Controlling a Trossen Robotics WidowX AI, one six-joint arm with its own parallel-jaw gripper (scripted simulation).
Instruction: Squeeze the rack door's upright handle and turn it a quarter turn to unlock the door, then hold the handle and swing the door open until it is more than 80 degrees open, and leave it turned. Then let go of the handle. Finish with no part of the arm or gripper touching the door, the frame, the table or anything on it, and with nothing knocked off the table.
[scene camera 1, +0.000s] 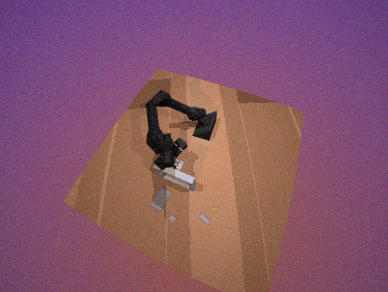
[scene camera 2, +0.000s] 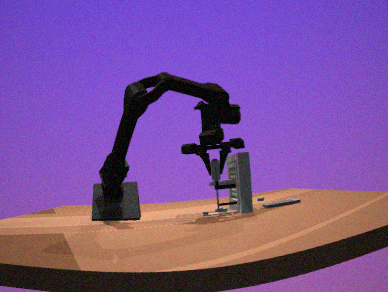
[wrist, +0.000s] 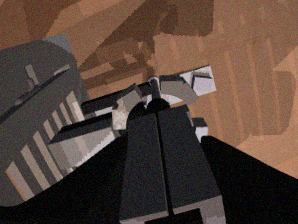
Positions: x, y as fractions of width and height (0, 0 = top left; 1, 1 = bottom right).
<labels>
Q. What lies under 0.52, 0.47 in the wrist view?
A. An upright handle.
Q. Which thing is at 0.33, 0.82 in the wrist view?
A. My gripper.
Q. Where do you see my gripper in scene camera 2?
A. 0.56, 0.60
</labels>
